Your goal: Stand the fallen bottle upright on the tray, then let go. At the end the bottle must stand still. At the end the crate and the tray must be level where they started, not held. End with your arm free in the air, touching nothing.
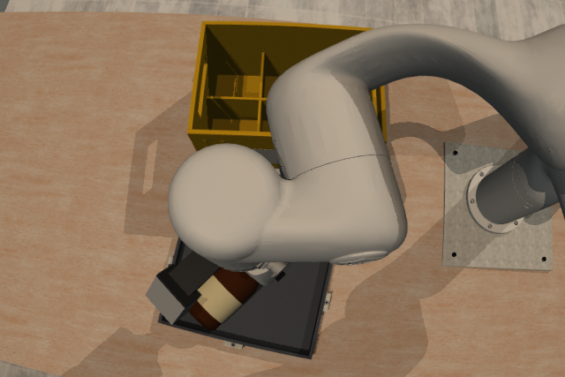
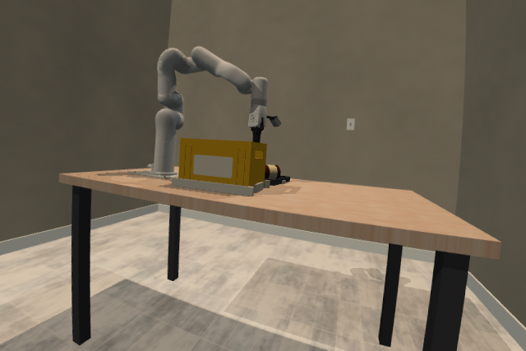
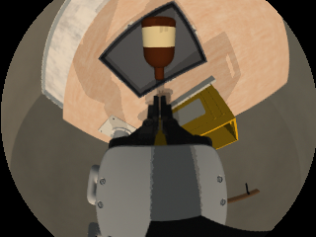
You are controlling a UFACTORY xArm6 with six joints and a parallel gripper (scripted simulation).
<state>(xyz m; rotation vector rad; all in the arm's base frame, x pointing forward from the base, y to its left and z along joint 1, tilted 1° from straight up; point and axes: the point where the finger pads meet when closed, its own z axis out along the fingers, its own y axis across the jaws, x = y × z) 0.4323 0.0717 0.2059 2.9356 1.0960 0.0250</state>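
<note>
The brown bottle is 40 mm ahead of my hand, 30 mm to the left of it and 160 mm below it. Round my hand: yellow crate: 60 mm behind, 240 mm to the right, 120 mm below; dark tray: 20 mm ahead, 40 mm to the left, 190 mm below.
</note>
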